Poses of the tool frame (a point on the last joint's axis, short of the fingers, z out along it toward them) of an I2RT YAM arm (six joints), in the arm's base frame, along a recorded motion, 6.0 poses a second.
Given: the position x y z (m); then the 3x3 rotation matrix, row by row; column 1 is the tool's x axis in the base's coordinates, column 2 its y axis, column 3 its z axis. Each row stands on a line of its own.
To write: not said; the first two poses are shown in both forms.
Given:
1:
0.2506 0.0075 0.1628
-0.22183 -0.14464 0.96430
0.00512 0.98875 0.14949
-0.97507 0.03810 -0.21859
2:
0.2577 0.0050 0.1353
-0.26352 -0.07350 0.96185
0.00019 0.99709 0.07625
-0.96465 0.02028 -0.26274
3:
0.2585 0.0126 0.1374
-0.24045 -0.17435 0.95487
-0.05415 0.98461 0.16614
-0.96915 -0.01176 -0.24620
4:
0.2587 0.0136 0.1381
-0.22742 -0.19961 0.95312
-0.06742 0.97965 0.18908
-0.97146 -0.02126 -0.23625
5:
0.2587 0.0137 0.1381
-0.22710 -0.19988 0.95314
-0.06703 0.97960 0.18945
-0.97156 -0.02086 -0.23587
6:
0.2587 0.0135 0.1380
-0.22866 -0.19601 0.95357
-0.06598 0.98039 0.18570
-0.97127 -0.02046 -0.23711
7:
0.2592 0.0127 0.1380
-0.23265 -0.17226 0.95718
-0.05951 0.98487 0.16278
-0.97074 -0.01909 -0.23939
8:
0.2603 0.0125 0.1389
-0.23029 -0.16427 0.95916
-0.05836 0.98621 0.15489
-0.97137 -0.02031 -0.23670
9:
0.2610 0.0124 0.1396
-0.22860 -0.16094 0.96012
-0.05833 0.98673 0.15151
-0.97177 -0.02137 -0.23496
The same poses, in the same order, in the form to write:
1: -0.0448 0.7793 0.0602 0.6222 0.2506 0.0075 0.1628
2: -0.0231 0.7943 0.0304 0.6064 0.2577 0.0050 0.1353
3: -0.0727 0.7860 0.0491 0.6120 0.2585 0.0126 0.1374
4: -0.0854 0.7816 0.0537 0.6156 0.2587 0.0136 0.1381
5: -0.0854 0.7814 0.0539 0.6158 0.2587 0.0137 0.1381
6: -0.0838 0.7820 0.0528 0.6153 0.2587 0.0135 0.1380
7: -0.0739 0.7837 0.0458 0.6150 0.2592 0.0127 0.1380
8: -0.0711 0.7831 0.0430 0.6163 0.2603 0.0125 0.1389
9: -0.0700 0.7827 0.0416 0.6171 0.2610 0.0124 0.1396
